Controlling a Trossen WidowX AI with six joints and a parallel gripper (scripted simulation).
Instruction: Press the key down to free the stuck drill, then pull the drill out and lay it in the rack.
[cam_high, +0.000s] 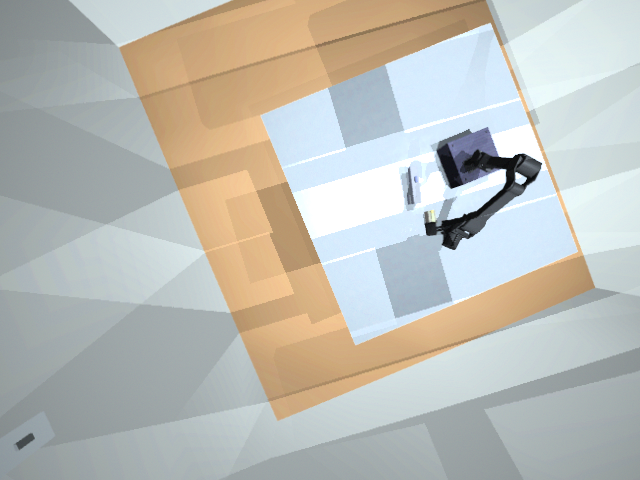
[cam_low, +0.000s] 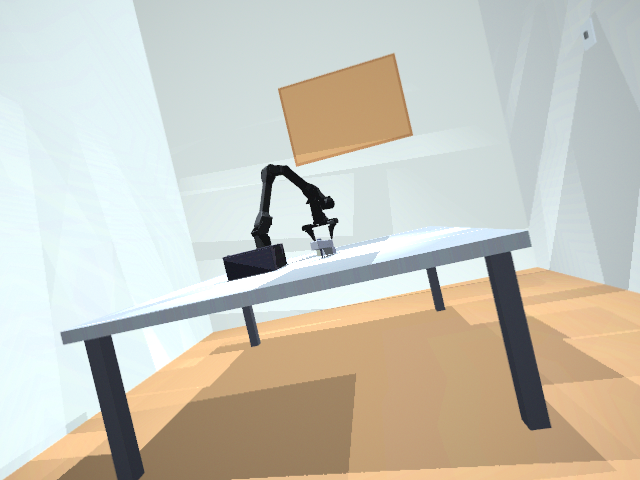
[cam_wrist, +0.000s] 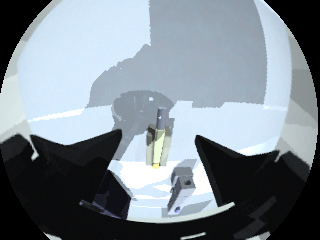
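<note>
My gripper tip is now 10 mm past the drill, 30 mm to the left of it and 30 mm above it. Also, from my gripper tip: grey rack: 20 mm behind, 50 mm to the right, 50 mm below.
</note>
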